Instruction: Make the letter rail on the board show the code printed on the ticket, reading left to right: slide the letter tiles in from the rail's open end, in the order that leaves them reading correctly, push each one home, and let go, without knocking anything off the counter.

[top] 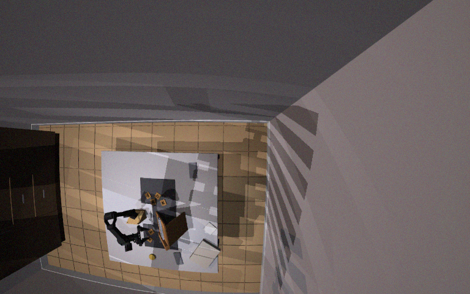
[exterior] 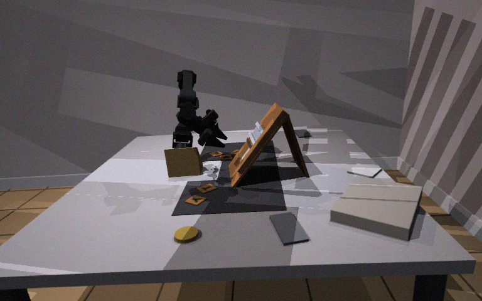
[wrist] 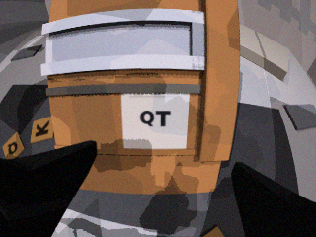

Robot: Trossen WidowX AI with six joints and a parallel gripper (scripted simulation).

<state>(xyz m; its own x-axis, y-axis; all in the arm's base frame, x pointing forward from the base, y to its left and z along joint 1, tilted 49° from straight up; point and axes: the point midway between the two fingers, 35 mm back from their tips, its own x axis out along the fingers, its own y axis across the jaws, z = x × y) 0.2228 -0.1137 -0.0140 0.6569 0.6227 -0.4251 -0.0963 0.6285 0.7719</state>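
Now: the letter tile 7 cm behind my gripper tip, 10 cm to the right of it and 16 cm below it. Also, from my gripper tip: white ticket 7 cm ahead, 3 cm to the left, 7 cm below; yellow disc 5 cm behind, 40 cm to the right, 15 cm below; dark mat 3 cm behind, 11 cm to the left, 16 cm below.
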